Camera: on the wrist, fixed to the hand. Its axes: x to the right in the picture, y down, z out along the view.
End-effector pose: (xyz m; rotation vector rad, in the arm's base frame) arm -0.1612 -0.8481 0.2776 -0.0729 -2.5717 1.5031
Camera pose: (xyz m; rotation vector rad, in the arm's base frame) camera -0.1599 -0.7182 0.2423 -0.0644 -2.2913 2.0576
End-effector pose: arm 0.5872 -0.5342 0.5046 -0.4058 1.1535 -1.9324
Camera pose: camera 0.5673 -0.5104 0.3736 -0.2142 0.6947 -1.9998
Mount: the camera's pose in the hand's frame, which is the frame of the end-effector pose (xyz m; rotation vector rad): 0.0107 0.0947 -0.0951 0.4021 -0.0796 0.0774
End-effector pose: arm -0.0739 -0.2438 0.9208 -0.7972 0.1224 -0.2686
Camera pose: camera -0.0654 -0.2492 0.7865 -0.4020 0.0221 -0.1795
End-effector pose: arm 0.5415 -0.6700 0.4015 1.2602 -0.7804 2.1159
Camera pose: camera 0.4153 -0.6646 0.3550 1.5470 -0.4517 2.3777
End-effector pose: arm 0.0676 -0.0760 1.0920 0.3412 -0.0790 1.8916
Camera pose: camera -0.0426 -0.0778 1.0147 0.6948 0.2416 1.9653
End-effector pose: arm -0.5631 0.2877 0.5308 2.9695 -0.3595 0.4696
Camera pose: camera -0.6044 0.2081 0.6312 -2.7885 0.3588 -0.3982
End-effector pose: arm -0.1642 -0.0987 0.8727 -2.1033 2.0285 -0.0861
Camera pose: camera -0.2748 -0.1226 0.9456 -1.7519 1.8580 -0.3594
